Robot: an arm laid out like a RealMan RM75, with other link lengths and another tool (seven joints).
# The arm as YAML. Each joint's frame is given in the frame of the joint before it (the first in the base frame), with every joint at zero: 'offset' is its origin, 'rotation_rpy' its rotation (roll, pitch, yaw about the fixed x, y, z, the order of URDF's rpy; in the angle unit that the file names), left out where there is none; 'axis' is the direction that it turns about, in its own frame. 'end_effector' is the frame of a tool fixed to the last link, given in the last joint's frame.
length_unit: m
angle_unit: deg
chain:
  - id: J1
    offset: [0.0, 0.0, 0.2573]
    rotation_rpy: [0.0, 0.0, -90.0]
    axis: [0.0, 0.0, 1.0]
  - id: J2
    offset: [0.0, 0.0, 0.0]
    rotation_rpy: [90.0, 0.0, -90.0]
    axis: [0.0, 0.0, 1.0]
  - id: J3
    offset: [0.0, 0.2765, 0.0]
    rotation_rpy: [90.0, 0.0, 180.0]
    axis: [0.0, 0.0, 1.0]
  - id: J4
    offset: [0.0, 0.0, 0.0]
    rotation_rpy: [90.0, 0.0, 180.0]
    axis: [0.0, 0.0, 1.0]
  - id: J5
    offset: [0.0, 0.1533, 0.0]
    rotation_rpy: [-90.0, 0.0, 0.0]
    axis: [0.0, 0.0, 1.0]
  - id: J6
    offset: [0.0, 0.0, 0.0]
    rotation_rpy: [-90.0, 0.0, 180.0]
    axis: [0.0, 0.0, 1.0]
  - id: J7
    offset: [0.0, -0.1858, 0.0]
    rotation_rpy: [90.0, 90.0, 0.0]
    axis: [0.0, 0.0, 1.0]
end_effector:
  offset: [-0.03, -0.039, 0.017]
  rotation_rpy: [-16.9, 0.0, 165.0]
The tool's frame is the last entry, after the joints.
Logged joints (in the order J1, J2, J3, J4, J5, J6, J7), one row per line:
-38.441 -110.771 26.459 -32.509 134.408 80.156 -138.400
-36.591 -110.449 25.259 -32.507 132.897 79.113 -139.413
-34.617 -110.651 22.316 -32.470 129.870 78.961 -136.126
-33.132 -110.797 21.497 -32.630 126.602 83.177 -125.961
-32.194 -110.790 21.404 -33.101 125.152 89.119 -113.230
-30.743 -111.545 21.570 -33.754 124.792 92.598 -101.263
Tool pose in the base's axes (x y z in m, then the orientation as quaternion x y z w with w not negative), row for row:
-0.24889 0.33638 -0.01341 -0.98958 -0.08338 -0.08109 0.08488
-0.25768 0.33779 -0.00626 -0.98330 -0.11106 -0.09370 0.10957
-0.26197 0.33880 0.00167 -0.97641 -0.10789 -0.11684 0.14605
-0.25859 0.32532 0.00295 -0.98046 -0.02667 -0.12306 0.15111
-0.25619 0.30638 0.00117 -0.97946 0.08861 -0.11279 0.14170
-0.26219 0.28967 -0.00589 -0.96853 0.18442 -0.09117 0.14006
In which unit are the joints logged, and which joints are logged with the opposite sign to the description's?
The joints are logged in degrees. Opposite sign: J4.
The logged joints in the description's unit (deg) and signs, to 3 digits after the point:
-38.441 -110.771 26.459 32.509 134.408 80.156 -138.400
-36.591 -110.449 25.259 32.507 132.897 79.113 -139.413
-34.617 -110.651 22.316 32.470 129.870 78.961 -136.126
-33.132 -110.797 21.497 32.630 126.602 83.177 -125.961
-32.194 -110.790 21.404 33.101 125.152 89.119 -113.230
-30.743 -111.545 21.570 33.754 124.792 92.598 -101.263

